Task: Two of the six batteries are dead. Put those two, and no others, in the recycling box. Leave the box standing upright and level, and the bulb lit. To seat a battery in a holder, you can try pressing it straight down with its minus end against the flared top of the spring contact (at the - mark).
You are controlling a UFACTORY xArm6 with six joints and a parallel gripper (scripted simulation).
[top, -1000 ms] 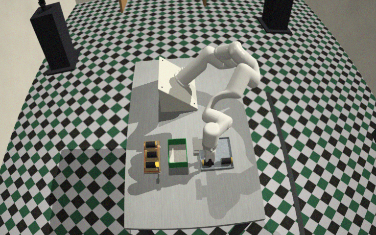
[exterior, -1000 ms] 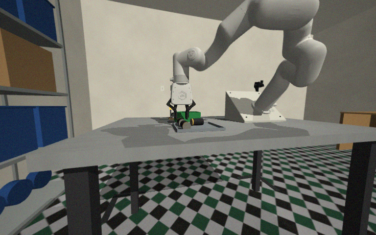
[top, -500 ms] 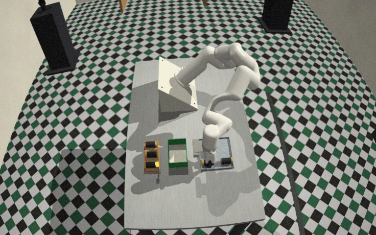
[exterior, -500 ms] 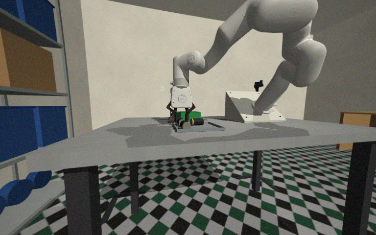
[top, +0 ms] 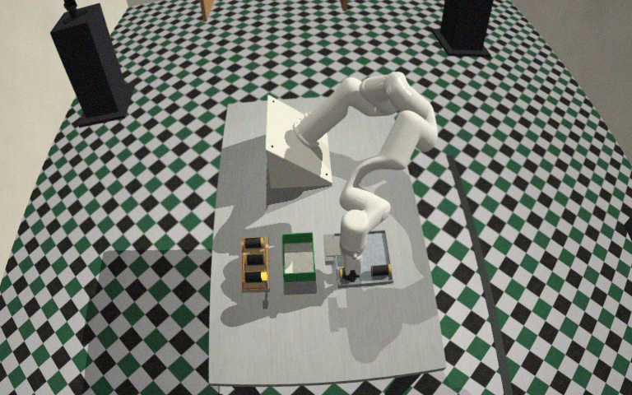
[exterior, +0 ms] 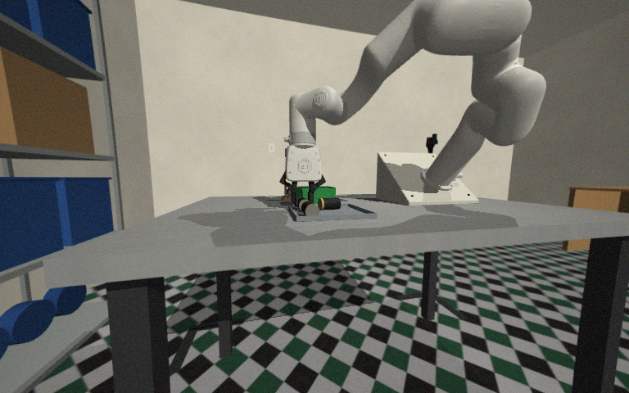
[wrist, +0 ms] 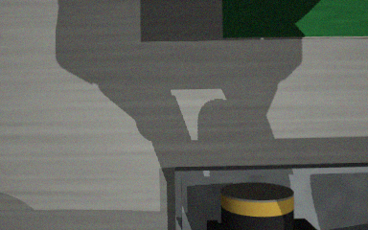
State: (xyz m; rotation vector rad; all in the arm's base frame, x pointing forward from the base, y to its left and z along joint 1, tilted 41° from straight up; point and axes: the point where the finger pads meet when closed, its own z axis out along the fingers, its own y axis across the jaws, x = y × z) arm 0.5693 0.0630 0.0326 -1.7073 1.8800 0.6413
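My hand is 150 mm to the left of the green recycling box, 70 mm past it and 20 mm above it. Also, from my hand: grey tray 60 mm behind, 50 mm to the left, 30 mm below.
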